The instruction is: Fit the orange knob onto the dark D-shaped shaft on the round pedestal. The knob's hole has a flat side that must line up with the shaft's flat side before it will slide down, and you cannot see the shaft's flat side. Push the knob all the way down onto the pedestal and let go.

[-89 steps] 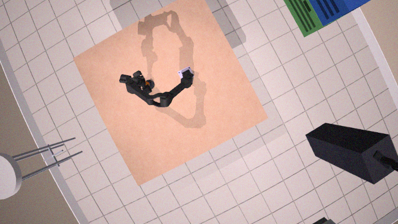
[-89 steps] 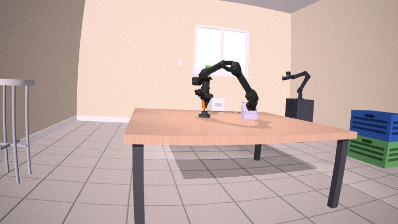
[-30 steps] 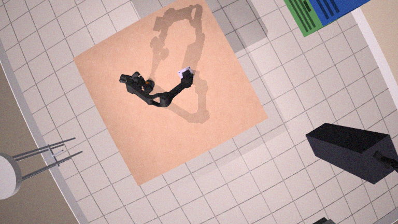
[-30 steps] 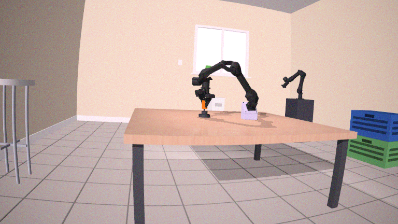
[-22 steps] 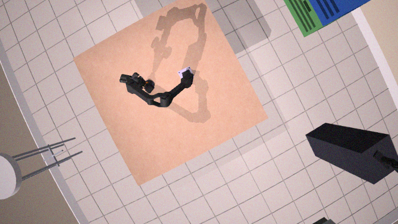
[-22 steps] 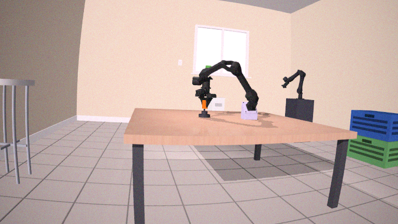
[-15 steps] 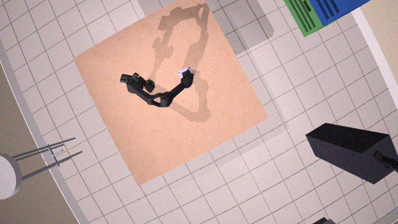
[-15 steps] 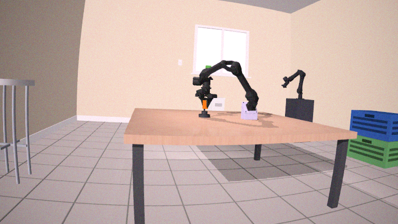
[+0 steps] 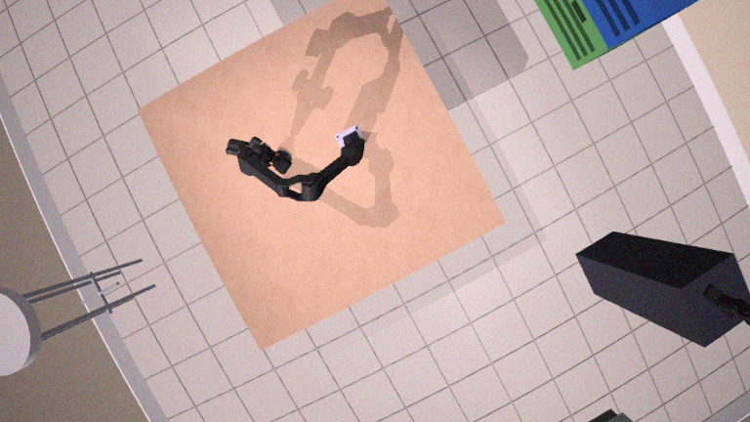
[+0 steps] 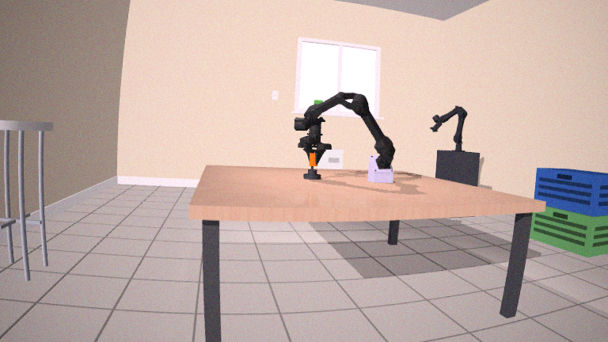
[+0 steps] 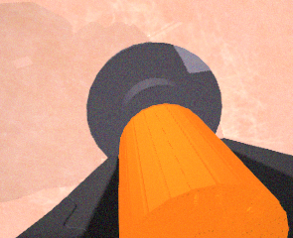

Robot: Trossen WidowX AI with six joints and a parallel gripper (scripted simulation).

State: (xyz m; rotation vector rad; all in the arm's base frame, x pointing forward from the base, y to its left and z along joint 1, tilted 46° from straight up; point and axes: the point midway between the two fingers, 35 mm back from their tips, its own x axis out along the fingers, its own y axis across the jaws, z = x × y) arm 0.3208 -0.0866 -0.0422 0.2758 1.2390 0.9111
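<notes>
The orange knob lies 2 cm above my gripper tip. Also, from my gripper tip: round pedestal (4 cm below).
</notes>
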